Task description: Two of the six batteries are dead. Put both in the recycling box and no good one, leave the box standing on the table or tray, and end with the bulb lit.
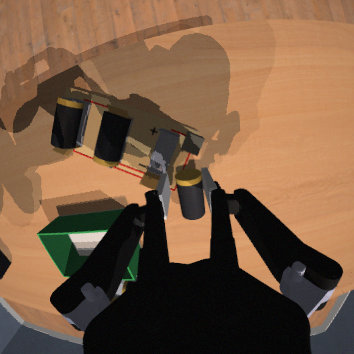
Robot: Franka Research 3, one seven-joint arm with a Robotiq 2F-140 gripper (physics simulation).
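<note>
My gripper (pixel 185 179) is partly open. A black battery with a gold end (pixel 191 197) is between its fingertips, with narrow gaps on both sides, at the near right corner of the circuit board (pixel 142 130). Two more black and gold batteries show at the board: one at its left end (pixel 67 124) and one left of its middle (pixel 113 137). The green recycling box (pixel 87 223) stands upright on the table at lower left, partly hidden by the left finger linkage; a white patch shows inside. I cannot make out a lit bulb or tell which batteries are dead.
A grey metal part (pixel 164 147) and a small grey block (pixel 194 143) are at the board's right end. A small gold and white piece (pixel 121 288) shows partly beside the box, behind my gripper. A dark object (pixel 3 261) is cut off at the left edge. The wooden table (pixel 290 125) carries arm shadows.
</note>
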